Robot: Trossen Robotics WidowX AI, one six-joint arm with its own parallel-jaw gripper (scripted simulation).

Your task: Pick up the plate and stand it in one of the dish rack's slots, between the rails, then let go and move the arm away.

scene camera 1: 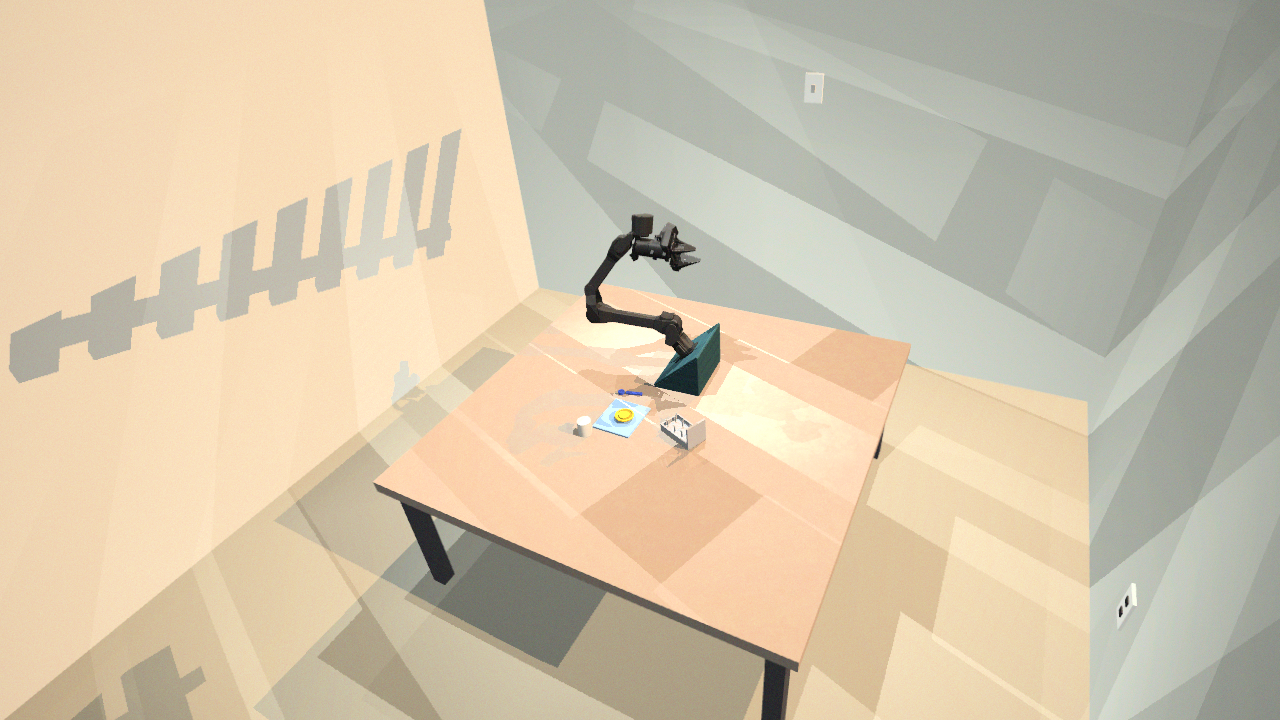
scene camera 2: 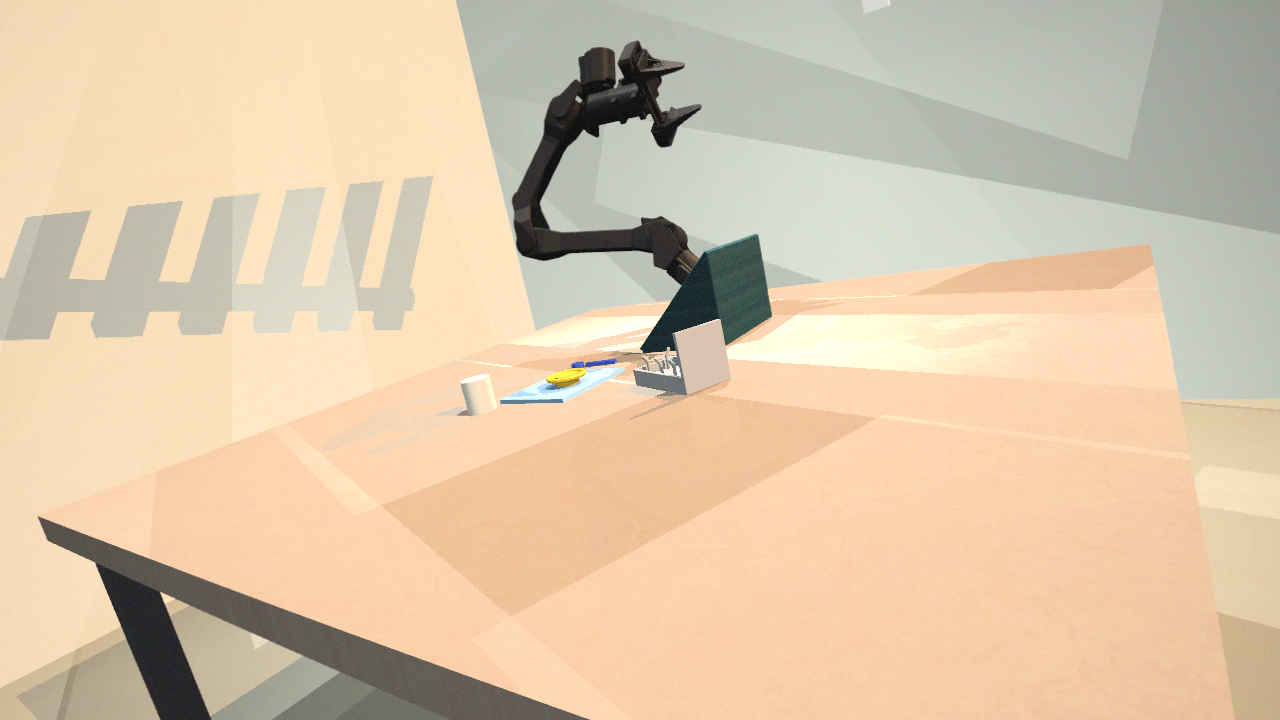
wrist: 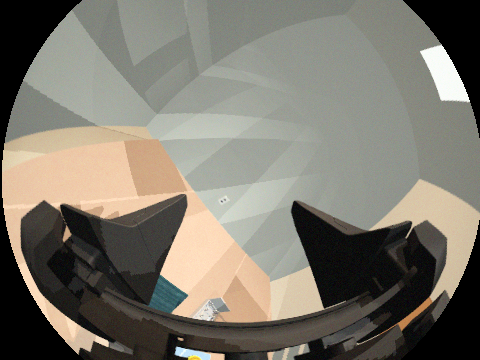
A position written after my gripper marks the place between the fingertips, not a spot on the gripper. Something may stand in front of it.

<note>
My gripper (scene camera 2: pixel 692 86) is open, with nothing in its grasp. I also see a dish rack (scene camera 2: pixel 701 361) and a white cup (scene camera 2: pixel 478 394).
The dish rack also shows in scene camera 1 (scene camera 1: pixel 677 427). My gripper is seen too in scene camera 1 (scene camera 1: pixel 697 255) and in the wrist view (wrist: pixel 240 203). The wrist view does not show the white cup: it is out of frame.
</note>
